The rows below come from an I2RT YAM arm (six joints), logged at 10 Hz.
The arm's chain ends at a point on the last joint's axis. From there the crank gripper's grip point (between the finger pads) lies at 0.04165 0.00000 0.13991 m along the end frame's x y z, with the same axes.
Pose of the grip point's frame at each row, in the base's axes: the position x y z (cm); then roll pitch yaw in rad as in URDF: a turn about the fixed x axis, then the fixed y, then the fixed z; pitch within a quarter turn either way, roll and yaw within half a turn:
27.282, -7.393, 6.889, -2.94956, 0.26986, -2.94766
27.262, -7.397, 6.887, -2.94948, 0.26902, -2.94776
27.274, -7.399, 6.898, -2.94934, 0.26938, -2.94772
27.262, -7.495, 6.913, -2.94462, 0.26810, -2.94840
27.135, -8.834, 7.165, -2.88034, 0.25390, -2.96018
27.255, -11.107, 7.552, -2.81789, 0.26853, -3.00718
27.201, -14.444, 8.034, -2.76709, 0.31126, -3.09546
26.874, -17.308, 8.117, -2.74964, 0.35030, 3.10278
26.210, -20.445, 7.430, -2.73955, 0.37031, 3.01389
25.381, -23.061, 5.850, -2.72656, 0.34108, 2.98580
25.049, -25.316, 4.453, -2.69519, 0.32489, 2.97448
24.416, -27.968, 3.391, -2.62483, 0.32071, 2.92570
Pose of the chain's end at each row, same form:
27.114, -4.705, 21.236, -2.94956, 0.26986, -2.94766
27.106, -4.705, 21.234, -2.94948, 0.26902, -2.94776
27.112, -4.706, 21.244, -2.94934, 0.26938, -2.94772
27.111, -4.735, 21.247, -2.94462, 0.26810, -2.94840
27.109, -5.165, 21.294, -2.88034, 0.25390, -2.96018
27.151, -6.630, 21.446, -2.81789, 0.26853, -3.00718
26.942, -9.332, 21.705, -2.76709, 0.31126, -3.09546
26.557, -11.947, 21.691, -2.74964, 0.35030, 3.10278
26.137, -14.916, 20.940, -2.73955, 0.37031, 3.01389
25.903, -17.432, 19.309, -2.72656, 0.34108, 2.98580
25.974, -19.346, 17.742, -2.69519, 0.32489, 2.97448
26.012, -21.241, 16.248, -2.62483, 0.32071, 2.92570

